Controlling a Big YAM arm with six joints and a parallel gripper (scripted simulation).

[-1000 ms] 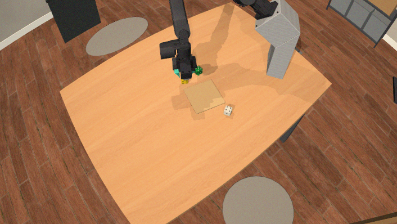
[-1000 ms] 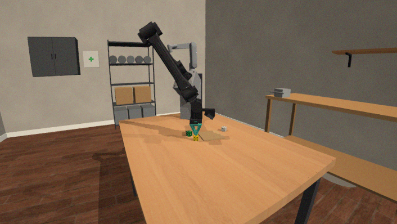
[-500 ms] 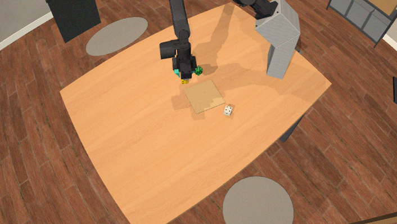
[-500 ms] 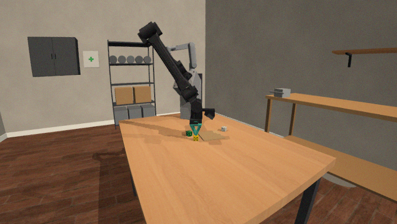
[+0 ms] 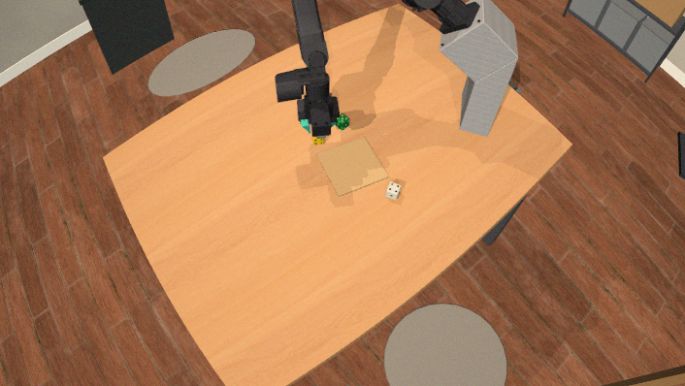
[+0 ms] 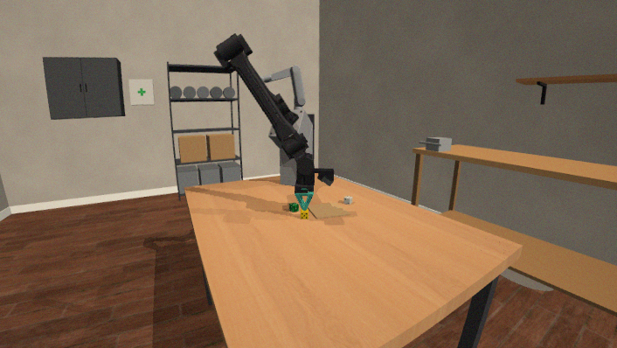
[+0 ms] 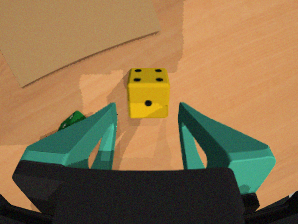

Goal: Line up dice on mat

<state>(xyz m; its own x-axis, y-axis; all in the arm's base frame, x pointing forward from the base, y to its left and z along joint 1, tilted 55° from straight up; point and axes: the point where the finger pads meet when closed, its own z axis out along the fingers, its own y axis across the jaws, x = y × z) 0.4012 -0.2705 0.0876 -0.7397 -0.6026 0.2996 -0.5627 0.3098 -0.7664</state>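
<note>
My gripper is now 30 mm above the yellow die. The rest, counted from my hand: green die: 80 mm behind, 30 mm to the left, 30 mm below; then tan mat: 30 mm ahead, 120 mm to the left, 50 mm below; then white die: 50 mm ahead, 250 mm to the left, 30 mm below.
</note>
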